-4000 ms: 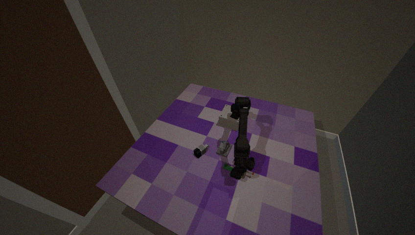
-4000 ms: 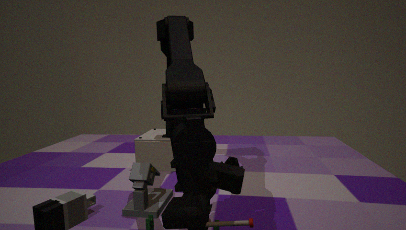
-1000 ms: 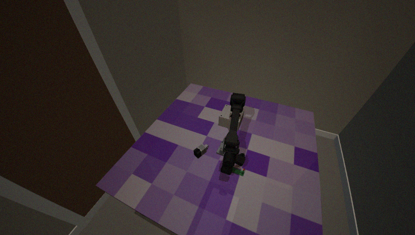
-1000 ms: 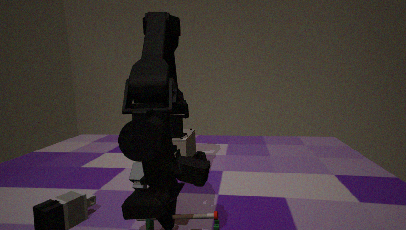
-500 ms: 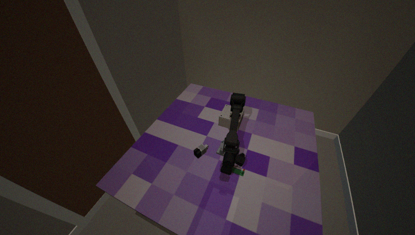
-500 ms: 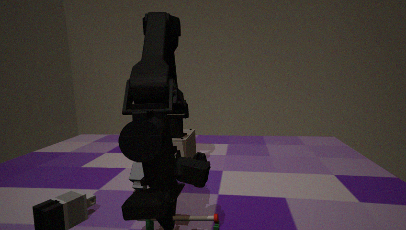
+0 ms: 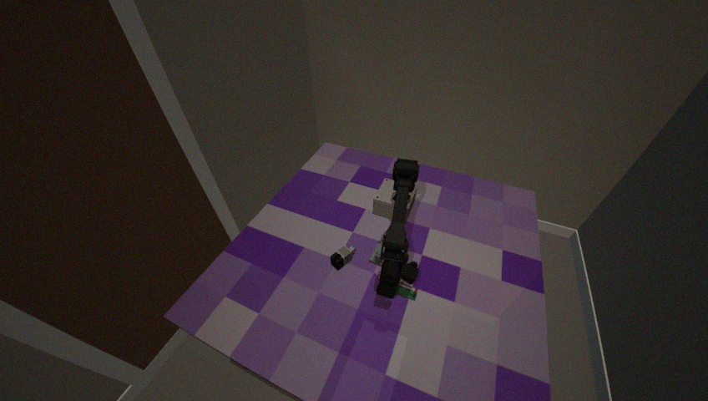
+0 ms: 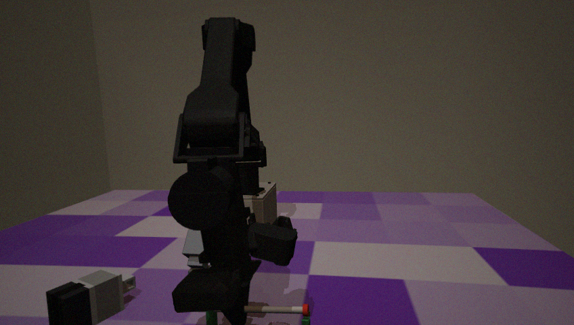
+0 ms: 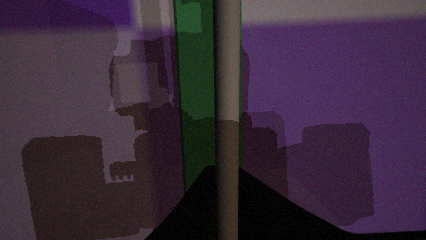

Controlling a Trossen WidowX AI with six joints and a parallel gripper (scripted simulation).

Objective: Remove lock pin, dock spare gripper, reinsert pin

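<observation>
My gripper tip is 20 mm to the right of the green rack and 10 mm past it. Also, from my gripper tip: grey mount (110 mm to the right, 100 mm behind, 30 mm above); spare gripper (230 mm to the right, 10 mm behind).
</observation>
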